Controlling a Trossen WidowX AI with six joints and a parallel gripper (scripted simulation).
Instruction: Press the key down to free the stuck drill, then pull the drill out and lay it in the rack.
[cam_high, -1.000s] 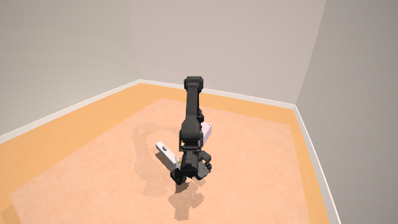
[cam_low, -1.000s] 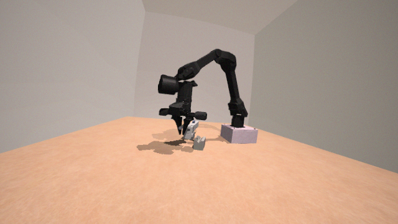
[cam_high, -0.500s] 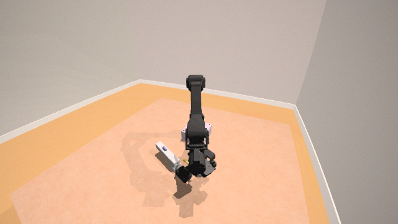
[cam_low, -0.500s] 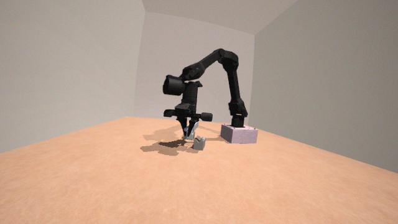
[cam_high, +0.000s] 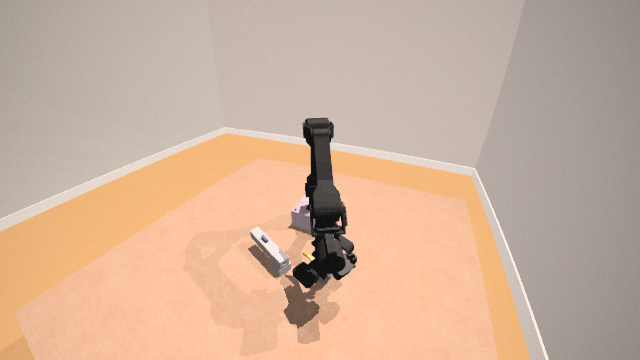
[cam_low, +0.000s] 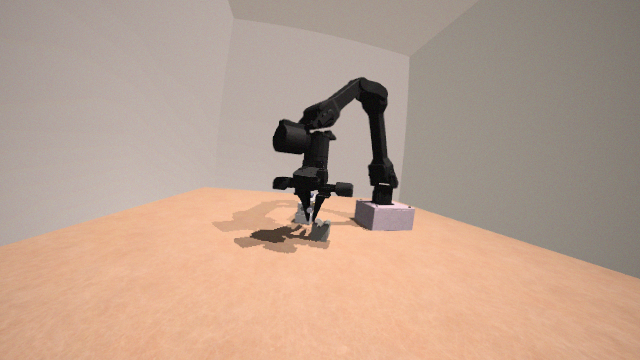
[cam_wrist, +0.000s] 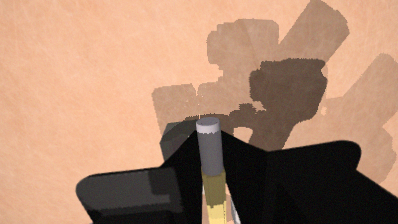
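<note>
Now: gripper tip 20 mm past the drill, 30 mm to the left of it and 30 mm below it. From my gripper tip the other things lie so: grey rack 40 mm behind, 30 mm to the right, 30 mm below; blue key 70 mm behind, 230 mm to the right.
</note>
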